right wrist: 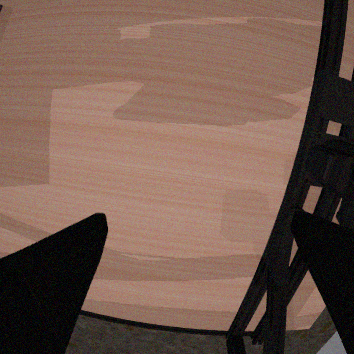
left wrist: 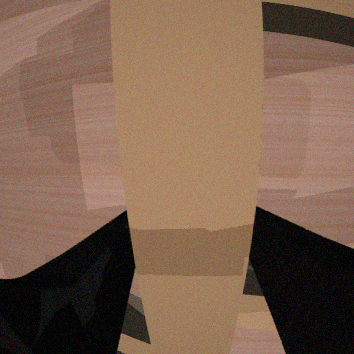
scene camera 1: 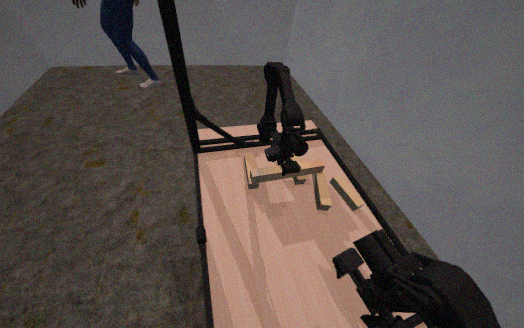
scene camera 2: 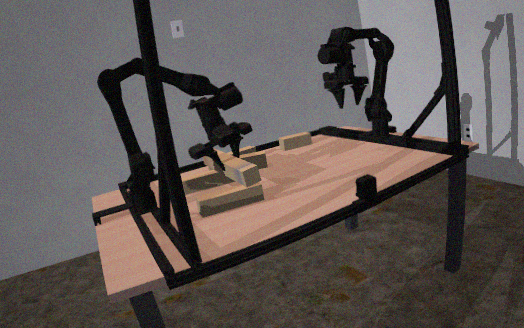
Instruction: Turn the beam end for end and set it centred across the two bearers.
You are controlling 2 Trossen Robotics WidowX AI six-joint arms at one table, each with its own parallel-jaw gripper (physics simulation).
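Places are measured from the left arm's base along level axes (x ahead, y left, z up), in metres.
Where they show: left gripper, fingertip midpoint: [left wrist: 189, 214] [scene camera 1: 281, 172]; right gripper, fingertip midpoint: [right wrist: 201, 222] [scene camera 1: 349, 296] [scene camera 2: 349, 106]; left arm's base at its link origin: [scene camera 1: 264, 138] [scene camera 2: 144, 209]; right arm's base at its link origin: [right wrist: 329, 161] [scene camera 2: 381, 136].
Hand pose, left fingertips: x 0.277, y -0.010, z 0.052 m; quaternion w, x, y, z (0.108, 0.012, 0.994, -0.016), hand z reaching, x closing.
Note:
Each offset is from my left fingertips to the top centre of the thing.
The wooden beam {dx +0.000, dy +0.034, dz +0.028 m} [scene camera 1: 270, 176] [scene camera 2: 245, 171] [left wrist: 187, 150] is held slightly tilted in scene camera 2, low over the blocks; any contact with them is unclear. My left gripper [scene camera 1: 291, 170] [scene camera 2: 229, 161] [left wrist: 189, 214] is shut on it partway along. In scene camera 1 one beam end overlaps the left block {dx -0.067, dy -0.117, dz -0.027 m} [scene camera 1: 248, 171] [scene camera 2: 231, 201], the other the upper end of another block {dx +0.092, dy +0.174, dz -0.021 m} [scene camera 1: 323, 191] [scene camera 2: 261, 160]. These look like the bearers, but I cannot tell for certain. My right gripper [scene camera 2: 349, 104] [right wrist: 201, 222] is open and empty, high above the table.
A partly hidden block {dx -0.045, dy +0.105, dz -0.027 m} [scene camera 1: 300, 179] [scene camera 2: 202, 181] lies between those two, below the beam. A further block [scene camera 1: 346, 193] [scene camera 2: 295, 141] lies at the right in scene camera 1. A black frame with uprights [scene camera 1: 177, 60] [scene camera 2: 160, 115] edges the table.

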